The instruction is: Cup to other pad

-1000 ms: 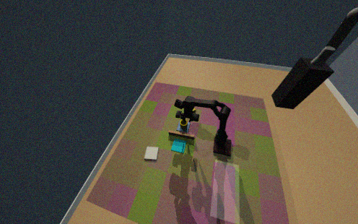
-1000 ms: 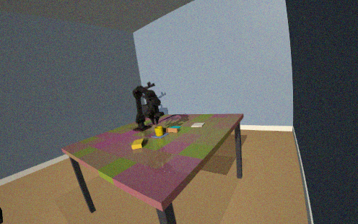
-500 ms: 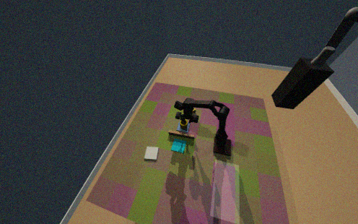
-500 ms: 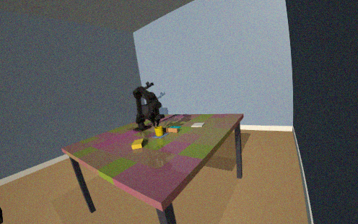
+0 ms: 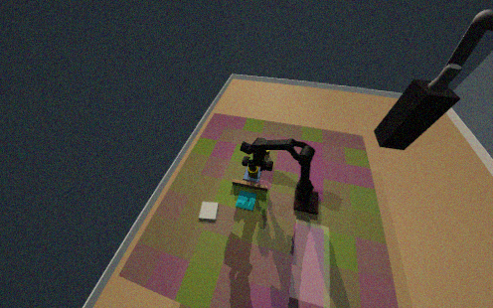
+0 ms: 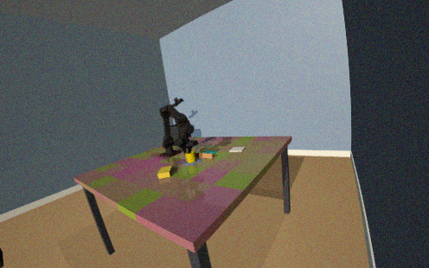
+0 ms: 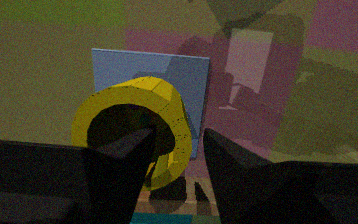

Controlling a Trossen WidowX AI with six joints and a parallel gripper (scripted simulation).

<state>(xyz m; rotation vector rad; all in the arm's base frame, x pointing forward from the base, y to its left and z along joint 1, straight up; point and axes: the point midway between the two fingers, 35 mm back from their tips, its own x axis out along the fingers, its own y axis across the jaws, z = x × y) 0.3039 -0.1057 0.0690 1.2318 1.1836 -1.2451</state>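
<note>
Now: gripper tip 20 mm short of the cup and 20 mm above it. Also, from my gripper tip: wooden bar: 100 mm to the left, 40 mm below, 30 mm ahead; then teal pad: 190 mm to the left, 60 mm below, 30 mm ahead; then blue pad: 60 mm below, 30 mm ahead.
</note>
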